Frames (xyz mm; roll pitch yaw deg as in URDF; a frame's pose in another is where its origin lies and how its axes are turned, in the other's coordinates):
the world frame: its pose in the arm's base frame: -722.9 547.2 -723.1 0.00 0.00 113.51
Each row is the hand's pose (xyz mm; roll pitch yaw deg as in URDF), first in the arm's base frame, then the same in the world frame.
Working: the arm's base frame: its pose in the world frame: -790.1 -444.6 723.1 0.00 0.00 -113.51

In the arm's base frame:
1: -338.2 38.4 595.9 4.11 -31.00 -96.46
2: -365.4 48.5 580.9 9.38 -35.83 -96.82
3: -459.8 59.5 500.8 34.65 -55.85 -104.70
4: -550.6 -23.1 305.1 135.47 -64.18 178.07
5: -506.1 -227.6 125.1 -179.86 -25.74 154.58
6: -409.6 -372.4 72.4 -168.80 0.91 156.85
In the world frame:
1: -620.0 -149.8 1319.0 4.11 -31.00 150.03
2: -599.9 -128.9 1304.0 9.38 -35.83 149.67
3: -552.2 -46.7 1223.9 34.65 -55.85 141.79
4: -591.7 69.5 1028.2 135.47 -64.18 64.56
5: -797.0 110.3 848.2 -179.86 -25.74 41.07
6: -968.2 79.5 795.5 -168.80 0.91 43.34

